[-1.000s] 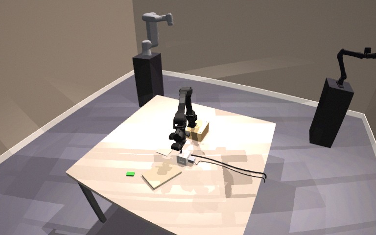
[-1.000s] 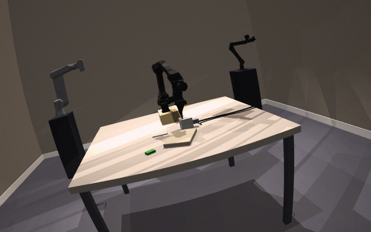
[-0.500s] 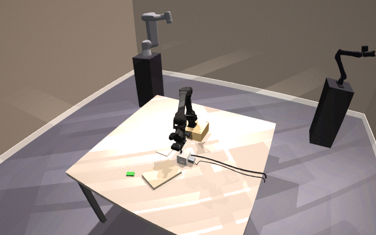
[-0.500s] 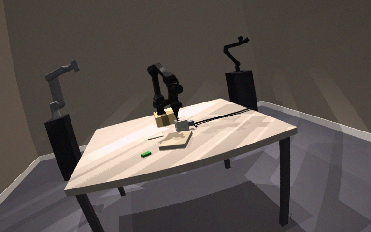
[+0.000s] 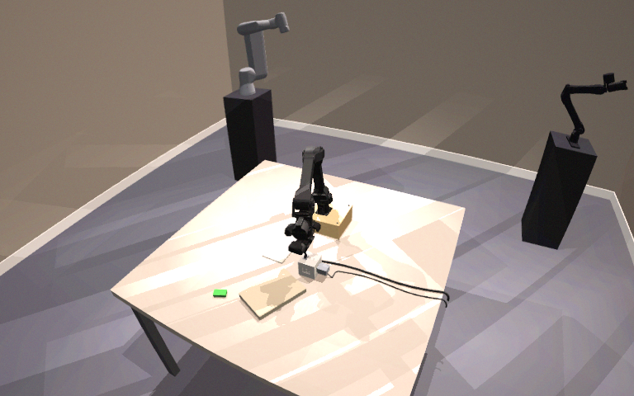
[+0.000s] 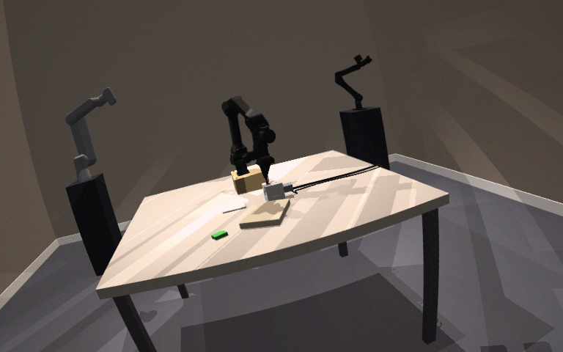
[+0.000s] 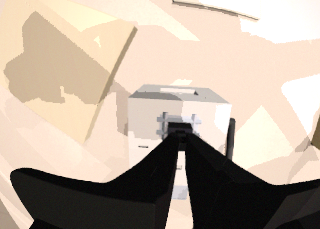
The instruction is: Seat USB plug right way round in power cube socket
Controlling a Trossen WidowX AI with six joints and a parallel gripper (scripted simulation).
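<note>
The dark USB plug is 20 mm below my gripper tip. The rest, counted from my gripper tip: thin white strip (40 mm behind, 160 mm to the right, 100 mm below); flat tan board (180 mm ahead, 60 mm to the right, 90 mm below); small green block (280 mm ahead, 260 mm to the right, 100 mm below).
</note>
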